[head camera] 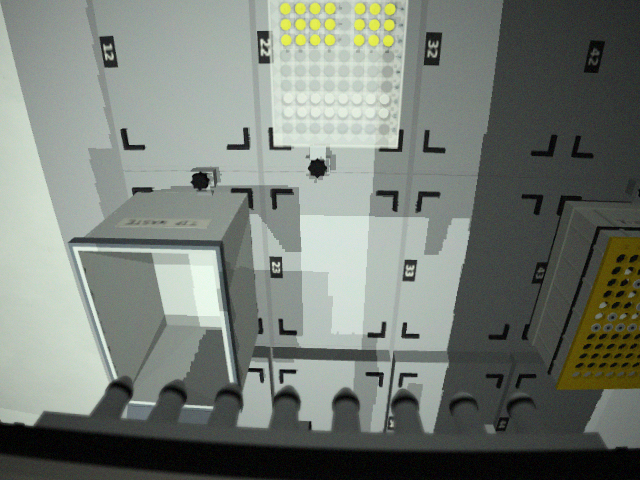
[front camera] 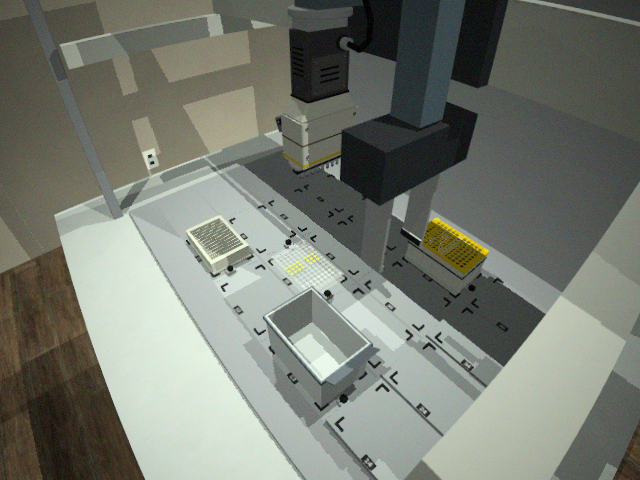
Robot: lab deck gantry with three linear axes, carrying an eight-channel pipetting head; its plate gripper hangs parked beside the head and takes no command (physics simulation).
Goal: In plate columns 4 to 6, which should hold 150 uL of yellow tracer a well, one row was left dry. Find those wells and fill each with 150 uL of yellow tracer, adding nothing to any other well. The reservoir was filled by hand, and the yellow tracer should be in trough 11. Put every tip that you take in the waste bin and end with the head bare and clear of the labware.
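The eight-channel head (front camera: 314, 140) hangs high over the deck, its nozzles (head camera: 345, 408) bare. The plate (front camera: 324, 273) (head camera: 336, 141) shows three neighbouring columns of yellow wells in the head view; in each, the fifth well from the left is colourless. Two other columns look white. The cream reservoir (front camera: 218, 238) stands left of the plate in the front view; its trough contents cannot be told apart. The yellow tip rack (front camera: 484, 254) (head camera: 568, 381) holds some tips and has many dark empty holes. The grey waste bin (front camera: 297, 356) (head camera: 149, 209) stands open. The parked gripper (front camera: 395, 253) has its fingers apart, nothing between them.
A blue-grey column (front camera: 421, 67) and a dark block (front camera: 408, 149) stand large in the front view, above the gripper fingers. Small black knobs (front camera: 327, 293) (head camera: 317, 167) stand beside the labware. A grey post (front camera: 77, 113) rises at the left of the deck.
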